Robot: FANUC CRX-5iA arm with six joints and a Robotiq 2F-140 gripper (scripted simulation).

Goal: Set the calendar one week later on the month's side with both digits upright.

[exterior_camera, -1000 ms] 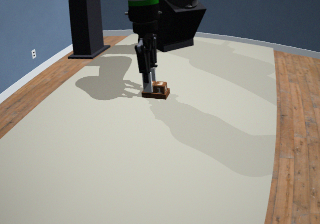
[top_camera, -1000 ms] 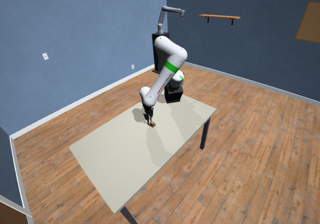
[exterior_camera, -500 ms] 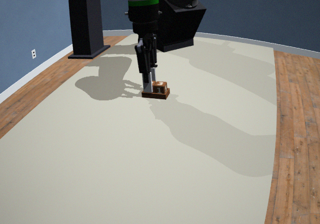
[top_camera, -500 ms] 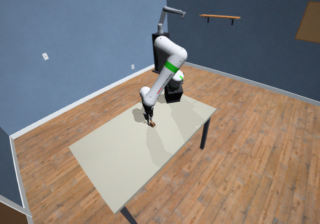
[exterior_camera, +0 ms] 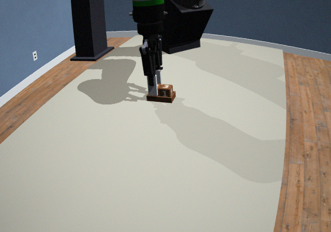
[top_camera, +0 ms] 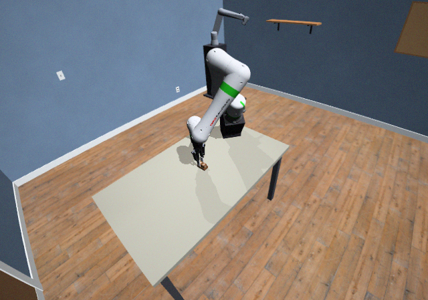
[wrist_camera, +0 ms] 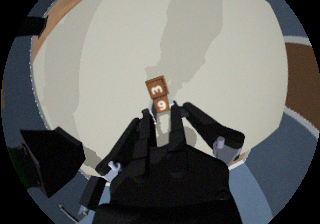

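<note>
My gripper is now 4 cm above the brown wooden tray and 2 cm to the right of it.
</note>
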